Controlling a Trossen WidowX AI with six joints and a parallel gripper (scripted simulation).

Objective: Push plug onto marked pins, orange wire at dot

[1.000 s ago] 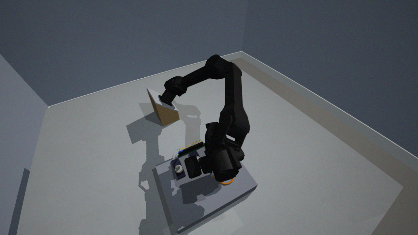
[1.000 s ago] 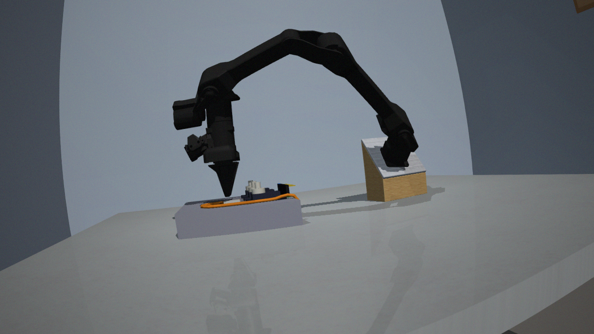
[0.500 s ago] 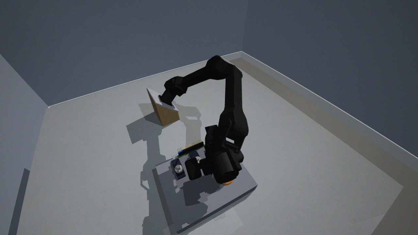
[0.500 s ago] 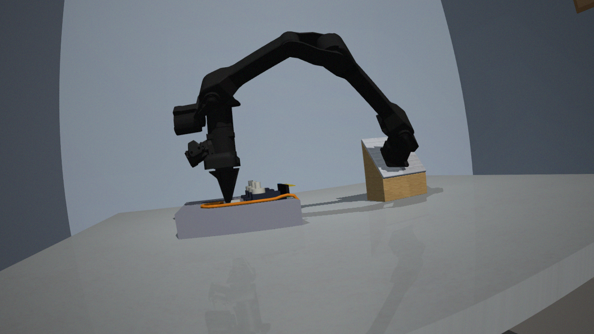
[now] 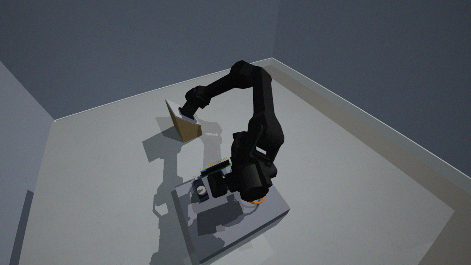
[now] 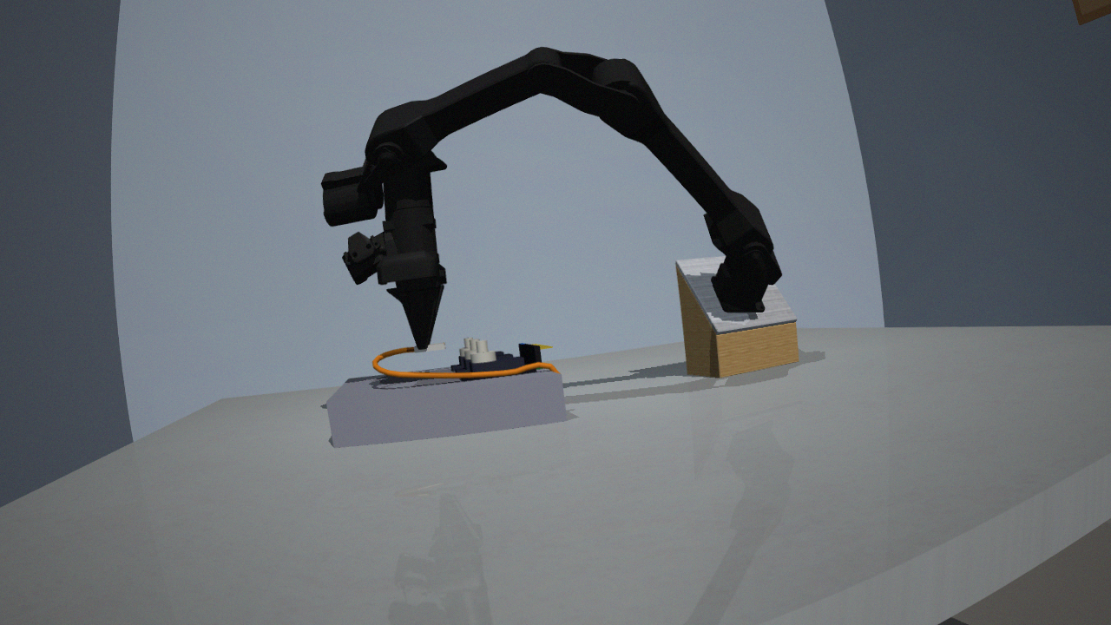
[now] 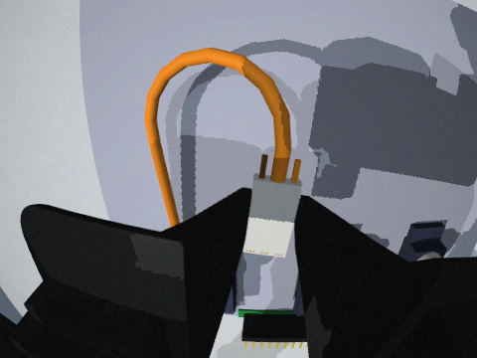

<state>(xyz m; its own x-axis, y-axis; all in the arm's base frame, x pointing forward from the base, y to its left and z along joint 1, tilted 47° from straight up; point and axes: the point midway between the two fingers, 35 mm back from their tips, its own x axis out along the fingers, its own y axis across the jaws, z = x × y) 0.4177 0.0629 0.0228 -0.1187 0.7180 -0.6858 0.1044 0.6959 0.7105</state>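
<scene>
Now: the blue band 120 mm behind my gripper tip, 90 mm to the right of it and 10 mm below it. From my gripper tip the other things lie so: grey holder block (60 mm below, 40 mm to the right, 30 mm ahead).
</scene>
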